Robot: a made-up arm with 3 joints. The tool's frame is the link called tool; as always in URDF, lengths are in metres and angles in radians.
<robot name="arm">
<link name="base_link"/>
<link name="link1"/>
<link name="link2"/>
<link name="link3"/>
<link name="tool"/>
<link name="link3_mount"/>
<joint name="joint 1" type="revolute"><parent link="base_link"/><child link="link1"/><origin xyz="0.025 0.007 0.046" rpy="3.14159 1.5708 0"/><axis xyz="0 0 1"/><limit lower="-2.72" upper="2.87" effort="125" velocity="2.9"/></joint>
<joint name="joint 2" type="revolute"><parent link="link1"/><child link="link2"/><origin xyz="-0.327 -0.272 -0.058" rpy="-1.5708 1.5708 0"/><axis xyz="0 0 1"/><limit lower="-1.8" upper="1.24" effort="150" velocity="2.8"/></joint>
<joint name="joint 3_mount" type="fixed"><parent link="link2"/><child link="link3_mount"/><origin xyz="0.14 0.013 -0.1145"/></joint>
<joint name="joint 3" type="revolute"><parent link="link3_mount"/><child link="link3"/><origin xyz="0.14 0.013 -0.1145" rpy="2.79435 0.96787 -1.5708"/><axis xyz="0 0 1"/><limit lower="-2.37" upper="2.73" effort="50" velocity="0.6"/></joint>
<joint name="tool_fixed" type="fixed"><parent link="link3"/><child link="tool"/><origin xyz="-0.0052 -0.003 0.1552" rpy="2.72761 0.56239 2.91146"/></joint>
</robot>
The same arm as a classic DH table. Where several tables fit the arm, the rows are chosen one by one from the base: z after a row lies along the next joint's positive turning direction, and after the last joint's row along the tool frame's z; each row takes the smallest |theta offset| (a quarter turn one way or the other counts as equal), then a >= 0, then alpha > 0; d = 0 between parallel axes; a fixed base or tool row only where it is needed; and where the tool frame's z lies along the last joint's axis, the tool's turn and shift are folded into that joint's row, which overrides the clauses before.
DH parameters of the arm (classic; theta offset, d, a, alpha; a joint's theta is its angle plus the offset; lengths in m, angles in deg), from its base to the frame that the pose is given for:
base (fixed): 90 0.046 0.007 -90
joint 1: -90 -0.083 0.327 90
joint 2: -66.28 -0.557 0.2668 -122.22
joint 3: 39.49 0.0429 0.0004 -140.76
tool (fixed): 122.55 -0.0095 0 0
Joint limits (deg, base to tool): -155.84..164.44 -103.13..71.05 -135.79..156.42

